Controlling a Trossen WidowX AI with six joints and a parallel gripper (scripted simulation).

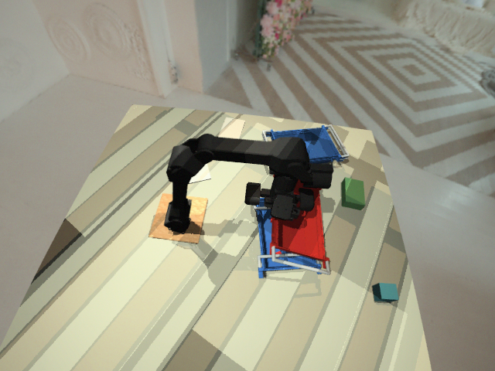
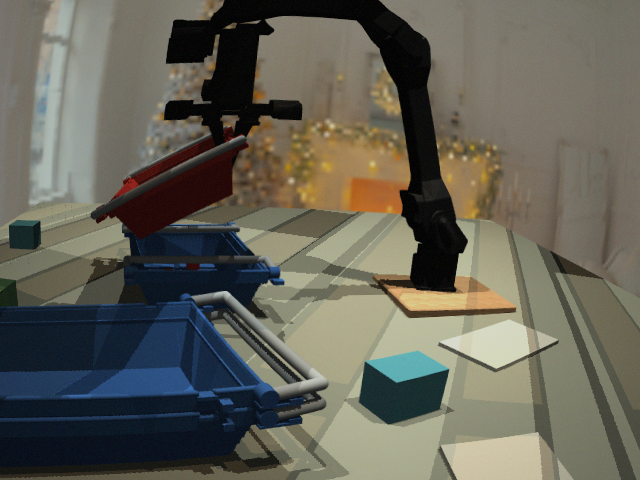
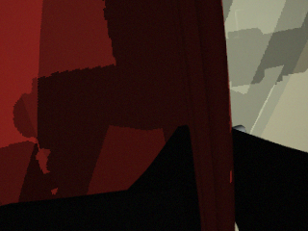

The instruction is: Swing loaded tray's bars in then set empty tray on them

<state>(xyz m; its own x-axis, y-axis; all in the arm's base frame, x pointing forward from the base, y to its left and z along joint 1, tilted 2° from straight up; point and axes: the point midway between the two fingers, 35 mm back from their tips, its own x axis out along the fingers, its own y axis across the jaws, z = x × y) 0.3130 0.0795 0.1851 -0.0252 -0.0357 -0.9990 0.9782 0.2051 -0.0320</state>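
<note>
Right now the red tray is 70 mm ahead of my gripper tip and 20 mm to the left of it. The rest, counted from my gripper tip: green block 300 mm ahead, 260 mm to the left, 140 mm below.
</note>
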